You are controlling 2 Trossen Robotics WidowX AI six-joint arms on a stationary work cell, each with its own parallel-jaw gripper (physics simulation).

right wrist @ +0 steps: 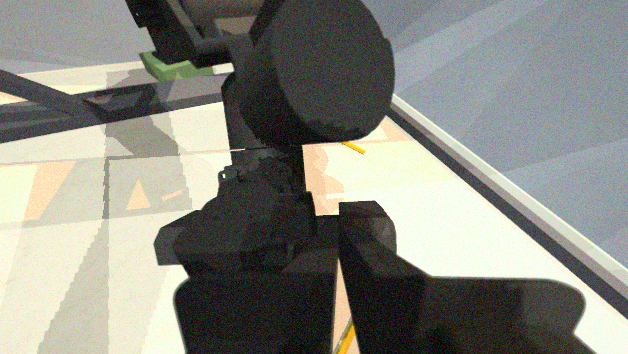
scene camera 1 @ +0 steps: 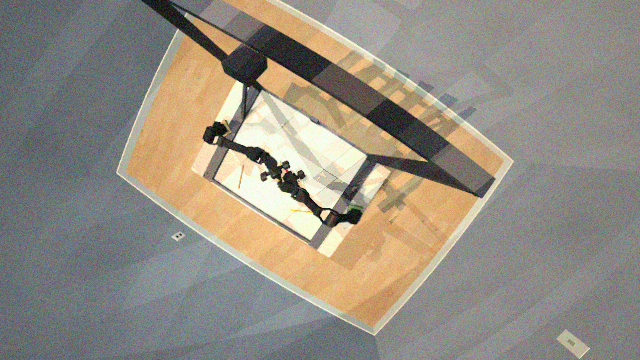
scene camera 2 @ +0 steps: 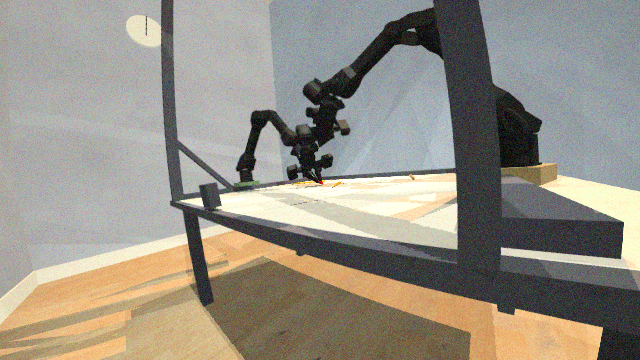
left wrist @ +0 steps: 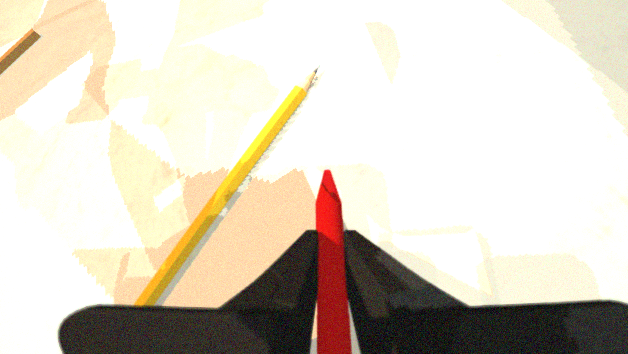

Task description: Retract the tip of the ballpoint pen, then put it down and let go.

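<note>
The red ballpoint pen sticks out forward between the fingers of my left gripper, which is shut on it. The pen's cone end points down, just above the table top. My right gripper is shut and empty. It hangs just above and behind the left gripper's body, which fills the right wrist view.
A yellow pencil lies on the table just left of the pen's end. Another yellow pencil and an orange one lie farther off. Dark frame posts surround the table.
</note>
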